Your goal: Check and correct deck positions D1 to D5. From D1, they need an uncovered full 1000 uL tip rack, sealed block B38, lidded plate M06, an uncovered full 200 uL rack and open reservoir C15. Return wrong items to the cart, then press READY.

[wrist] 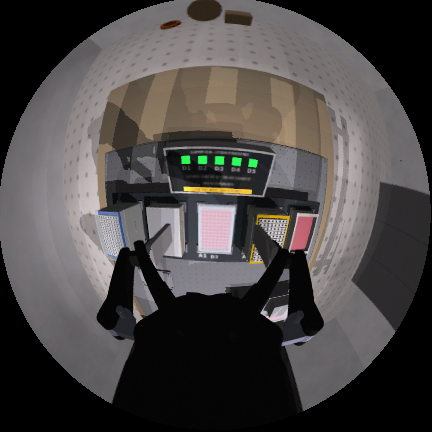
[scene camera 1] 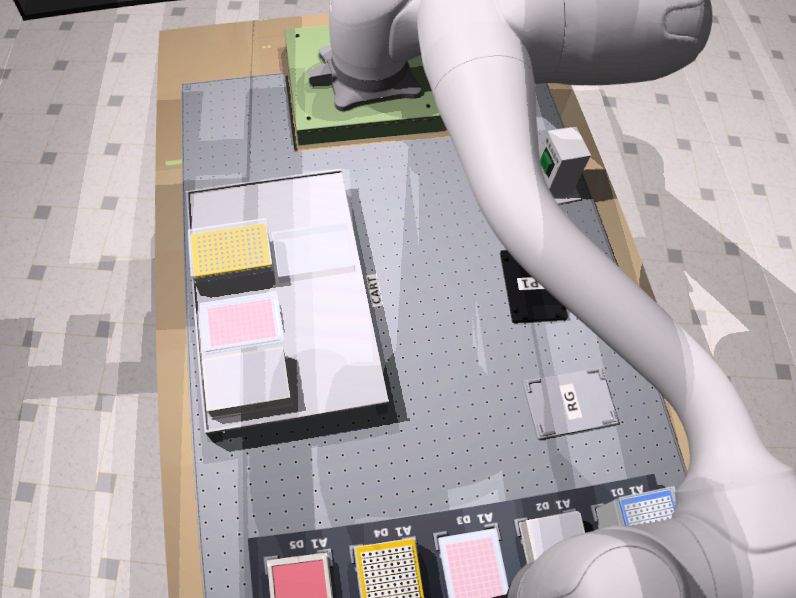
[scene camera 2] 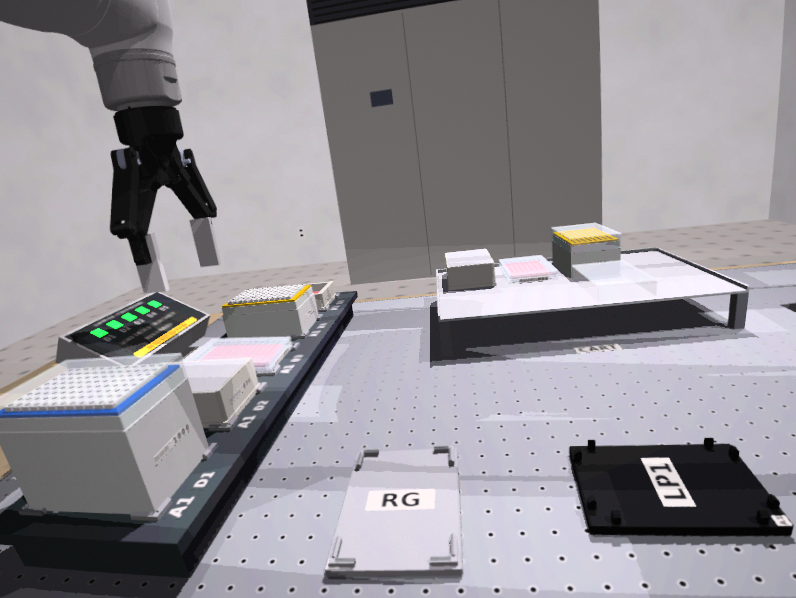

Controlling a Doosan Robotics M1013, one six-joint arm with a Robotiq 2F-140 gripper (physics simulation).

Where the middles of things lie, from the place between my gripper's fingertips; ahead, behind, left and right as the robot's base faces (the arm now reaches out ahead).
Right now my hand is 80 mm past the red plate (scene camera 1: 314, 568), 250 mm to the left of it and 120 mm above it. The rest, counted from my hand: device (scene camera 1: 563, 156): 700 mm behind, 390 mm to the left, 120 mm below; black LP1 pad (scene camera 2: 706, 489): 490 mm behind, 270 mm to the left, 170 mm below; grey RG pad (scene camera 2: 401, 517): 270 mm behind, 250 mm to the left, 170 mm below.
